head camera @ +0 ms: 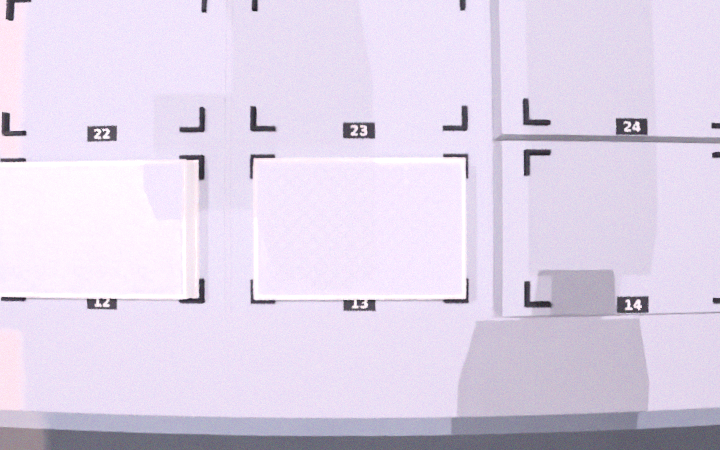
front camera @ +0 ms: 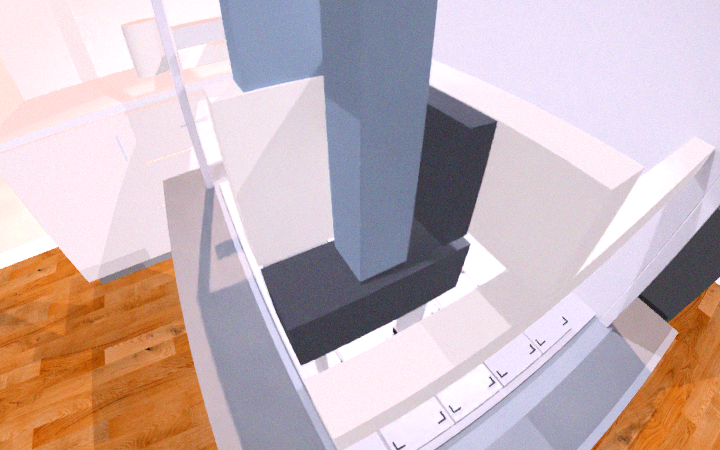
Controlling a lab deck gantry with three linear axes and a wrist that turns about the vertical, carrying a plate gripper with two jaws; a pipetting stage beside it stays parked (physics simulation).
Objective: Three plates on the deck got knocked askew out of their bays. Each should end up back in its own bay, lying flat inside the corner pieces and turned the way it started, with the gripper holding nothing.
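Frame: origin at the robot's base, x right, y up, z back, level; millimetres.
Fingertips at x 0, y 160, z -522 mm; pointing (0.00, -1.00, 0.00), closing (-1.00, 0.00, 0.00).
Observation:
Offsets run from my fingertips to a thing's top centre. "pt": to the spot under its first point.
In the head view, a white plate @(dy -146, dx -43, dz +130 mm) (head camera: 360,228) lies square within the corner pieces of bay 13. A second white plate @(dy -146, dx -43, dz +294 mm) (head camera: 95,233) lies square at the right-hand corner pieces of bay 12; its left end is cut off. The third plate of the task cannot be made out. In the front view, my gripper (front camera: 366,339) is low over the deck behind the pale front wall. Parts of two pale jaws show below its dark body; their tips are hidden, so whether they are open or shut on a plate cannot be told. The jaws do not show in the head view.
The parked pipetting stage's dark block (front camera: 456,169) stands behind the blue gantry column (front camera: 376,159). A pale front wall (front camera: 403,376) and side wall (front camera: 541,196) enclose the deck. Corner pieces @(pt dy -146, dx -3, dz +26 mm) (head camera: 535,295) and labels of bays 14, 22, 23 and 24 show.

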